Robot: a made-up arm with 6 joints.
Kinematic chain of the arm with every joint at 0, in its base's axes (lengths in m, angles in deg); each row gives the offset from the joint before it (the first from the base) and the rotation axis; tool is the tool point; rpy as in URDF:
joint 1: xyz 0 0 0.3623 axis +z
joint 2: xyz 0 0 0 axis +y
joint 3: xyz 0.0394 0 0.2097 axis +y
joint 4: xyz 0.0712 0 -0.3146 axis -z
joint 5: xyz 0 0 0 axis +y
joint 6: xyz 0.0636 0 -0.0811 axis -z
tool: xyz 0 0 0 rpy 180 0 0
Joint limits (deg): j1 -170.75..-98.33 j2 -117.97..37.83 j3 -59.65..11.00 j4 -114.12..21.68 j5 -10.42..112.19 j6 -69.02..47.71
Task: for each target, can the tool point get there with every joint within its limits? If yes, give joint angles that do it. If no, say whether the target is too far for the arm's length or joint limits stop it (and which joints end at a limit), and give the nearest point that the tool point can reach.
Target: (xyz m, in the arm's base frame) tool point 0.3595 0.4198 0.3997
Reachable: no: joint limits stop it (at a limit: joint 2, joint 3, joint 4, joint 5) | nearest point 0.2045 0.2388 0.6459 | short by 0.343 m
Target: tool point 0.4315 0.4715 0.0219
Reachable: no: too far | nearest point 0.0858 0.0938 0.2079 | short by 0.545 m
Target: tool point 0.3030 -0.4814 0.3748
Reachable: no: joint limits stop it (at a limit: joint 1, joint 3, joint 5) | nearest point 0.0162 -0.4218 0.3743 | short by 0.293 m
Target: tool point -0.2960 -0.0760 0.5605
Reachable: yes | joints -164.82 -44.38 -33.48 6.17 16.18 2.35
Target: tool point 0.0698 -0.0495 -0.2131
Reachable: no: joint limits stop it (at a limit: joint 1, joint 2) | nearest point 0.0060 -0.0911 0.0858 | short by 0.308 m
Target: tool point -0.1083 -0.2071 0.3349
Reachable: yes | joints -119.23 -29.87 -24.34 4.75 88.47 -56.95
